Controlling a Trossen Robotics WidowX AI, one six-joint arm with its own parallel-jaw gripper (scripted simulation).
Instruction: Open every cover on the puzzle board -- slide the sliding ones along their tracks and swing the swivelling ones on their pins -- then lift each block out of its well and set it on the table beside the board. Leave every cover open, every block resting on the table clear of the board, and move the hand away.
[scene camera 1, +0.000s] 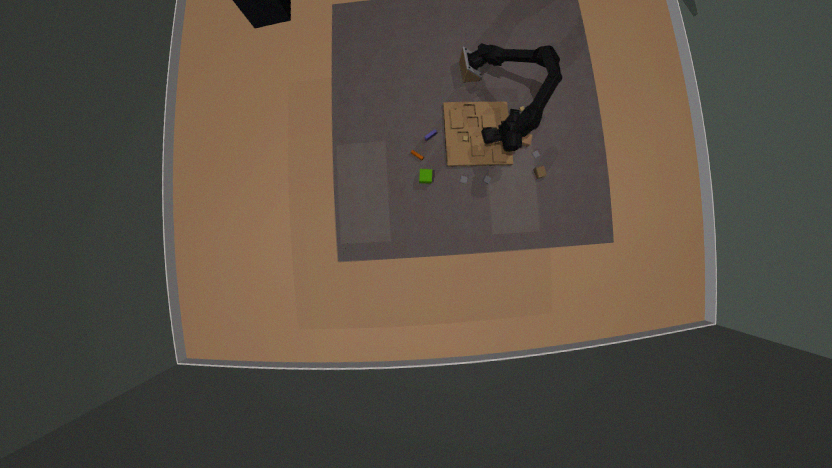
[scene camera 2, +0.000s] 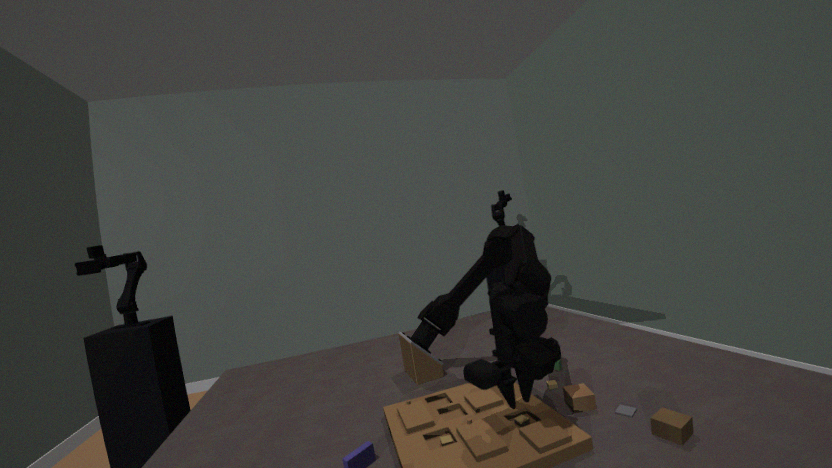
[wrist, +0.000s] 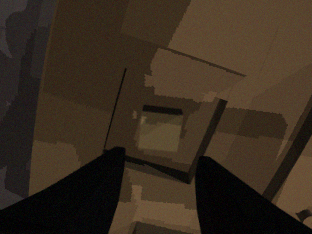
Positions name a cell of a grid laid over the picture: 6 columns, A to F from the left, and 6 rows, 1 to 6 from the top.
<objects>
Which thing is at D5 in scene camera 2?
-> My gripper.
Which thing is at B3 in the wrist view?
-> A tan puzzle board.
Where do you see a tan puzzle board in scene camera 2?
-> At D6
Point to my gripper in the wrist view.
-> D5
</objects>
